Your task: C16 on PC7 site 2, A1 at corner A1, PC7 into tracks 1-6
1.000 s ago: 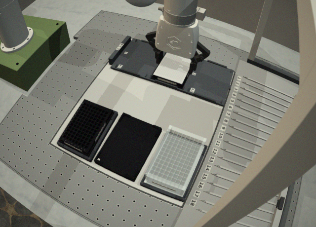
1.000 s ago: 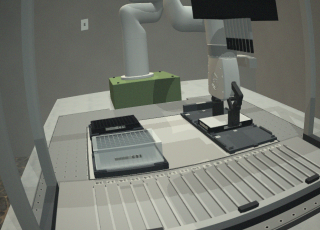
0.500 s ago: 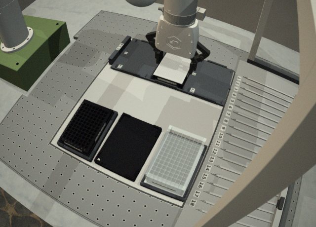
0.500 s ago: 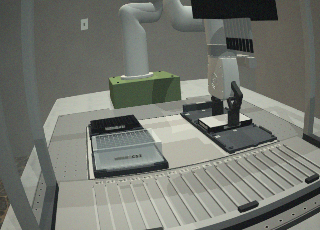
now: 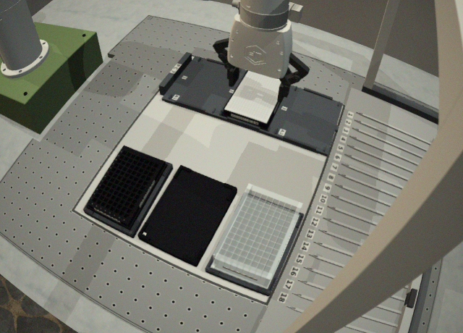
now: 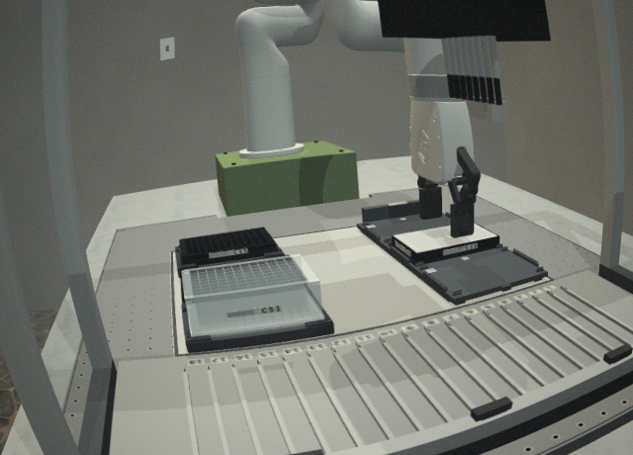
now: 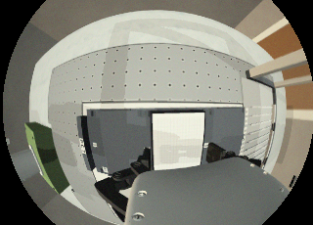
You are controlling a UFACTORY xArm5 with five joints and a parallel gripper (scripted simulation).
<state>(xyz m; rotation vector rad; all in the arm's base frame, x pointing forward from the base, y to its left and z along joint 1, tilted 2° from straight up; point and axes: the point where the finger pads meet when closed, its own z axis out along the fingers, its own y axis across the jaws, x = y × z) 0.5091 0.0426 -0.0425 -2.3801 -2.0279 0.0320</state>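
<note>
Right now my hand is 3 cm above the carrier PC7 and 1 cm past it. The rest, counted from my hand: nest S2 (25 cm to the right, 5 cm behind, 4 cm below); then frame post (44 cm to the right, 20 cm above, 12 cm ahead); then black plate C15 (24 cm to the right, 16 cm behind, 3 cm below).
</note>
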